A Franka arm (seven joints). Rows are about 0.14 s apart.
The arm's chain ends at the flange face. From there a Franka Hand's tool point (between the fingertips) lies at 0.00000 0.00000 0.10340 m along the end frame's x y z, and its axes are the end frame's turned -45 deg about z.
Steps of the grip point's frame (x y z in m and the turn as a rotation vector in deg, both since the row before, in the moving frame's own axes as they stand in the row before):
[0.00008, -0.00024, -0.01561, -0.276, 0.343, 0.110]
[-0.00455, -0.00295, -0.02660, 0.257, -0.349, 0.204]
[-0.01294, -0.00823, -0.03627, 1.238, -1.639, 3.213]
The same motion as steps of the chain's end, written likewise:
[-0.00090, -0.00014, -0.01561, 0.047, 0.438, 0.110]
[-0.00453, 0.00102, -0.02660, -0.065, -0.429, 0.204]
[-0.01129, 0.00292, -0.03620, -0.284, -2.034, 3.213]

